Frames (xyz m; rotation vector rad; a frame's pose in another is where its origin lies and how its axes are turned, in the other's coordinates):
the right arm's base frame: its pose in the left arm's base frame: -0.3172 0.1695 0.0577 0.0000 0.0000 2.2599
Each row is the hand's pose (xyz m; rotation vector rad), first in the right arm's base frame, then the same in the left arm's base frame.
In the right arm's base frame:
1: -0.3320 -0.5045 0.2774 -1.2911 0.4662 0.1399
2: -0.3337 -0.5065 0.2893 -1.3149 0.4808 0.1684
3: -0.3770 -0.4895 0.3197 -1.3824 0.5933 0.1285
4: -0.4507 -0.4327 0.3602 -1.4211 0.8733 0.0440
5: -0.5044 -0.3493 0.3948 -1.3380 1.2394 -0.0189
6: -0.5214 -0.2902 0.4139 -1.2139 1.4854 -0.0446
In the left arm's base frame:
1: 0.2833 0.2340 0.3351 -1.2085 -1.2037 1.9533
2: 0.2859 0.2340 0.3470 -1.2430 -1.2282 1.9601
3: 0.3003 0.1898 0.3774 -1.3862 -1.2270 1.8535
4: 0.3033 0.0968 0.4179 -1.6714 -1.0925 1.6605
5: 0.2731 0.0023 0.4525 -1.9779 -0.7964 1.4837
6: 0.2383 -0.0484 0.4716 -2.1492 -0.5358 1.3826

